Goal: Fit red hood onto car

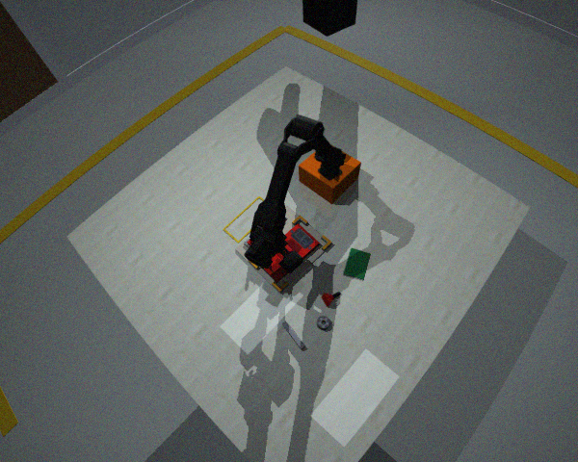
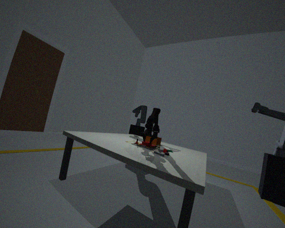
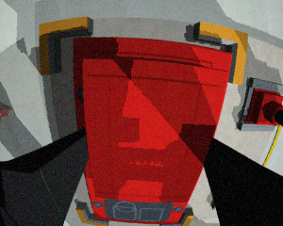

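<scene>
The red hood is right at my gripper tip. Also, from my gripper tip: grey bar (110 mm ahead, 230 mm to the left, 30 mm below); then grey engine block (20 mm below); then green card (200 mm behind, 170 mm to the left, 40 mm below).
</scene>
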